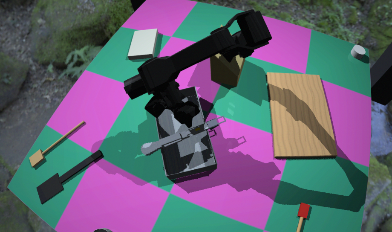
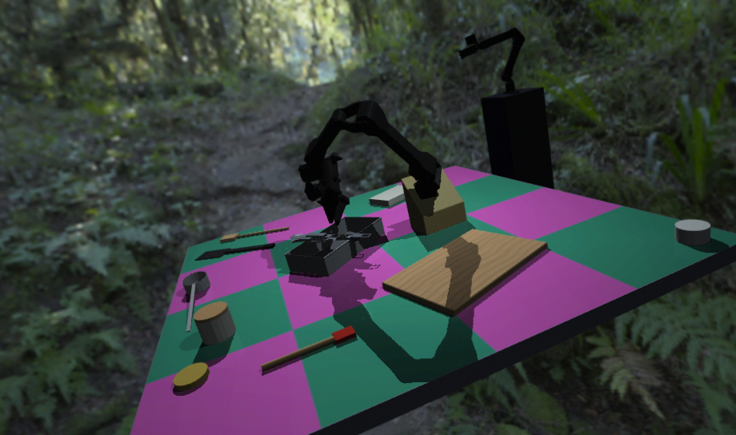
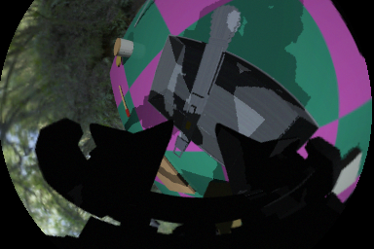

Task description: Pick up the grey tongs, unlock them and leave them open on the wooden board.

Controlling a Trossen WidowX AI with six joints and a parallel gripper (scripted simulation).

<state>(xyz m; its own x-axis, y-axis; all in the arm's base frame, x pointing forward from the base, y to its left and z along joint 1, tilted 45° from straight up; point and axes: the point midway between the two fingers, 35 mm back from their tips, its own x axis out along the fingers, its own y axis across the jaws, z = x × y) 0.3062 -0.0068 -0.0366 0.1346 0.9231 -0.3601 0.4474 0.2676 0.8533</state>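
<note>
Right now the roasting tin is 70 mm below my gripper tip and 20 mm to the right of it. Also, from my gripper tip: black spatula 360 mm to the right, 360 mm ahead, 100 mm below; then wooden board 350 mm to the left, 250 mm behind, 90 mm below; then red-headed tool 460 mm to the left, 150 mm ahead, 90 mm below.
</note>
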